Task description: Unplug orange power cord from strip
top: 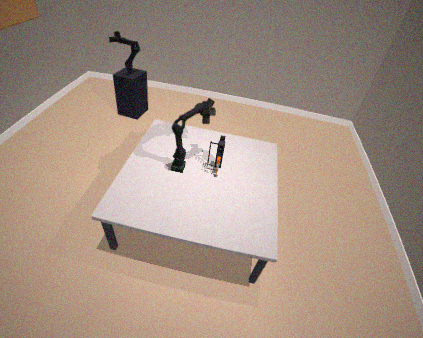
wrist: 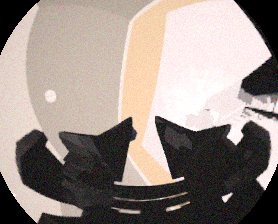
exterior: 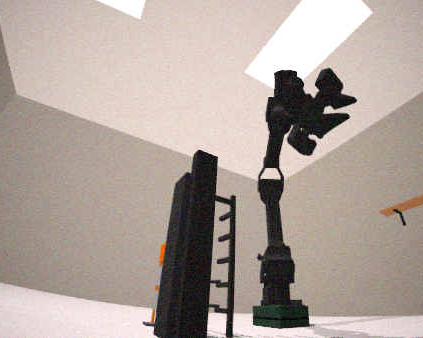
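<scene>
Now: gripper tip 27 cm to the left of the orange plug, 22 cm short of it and 21 cm above it.
</scene>
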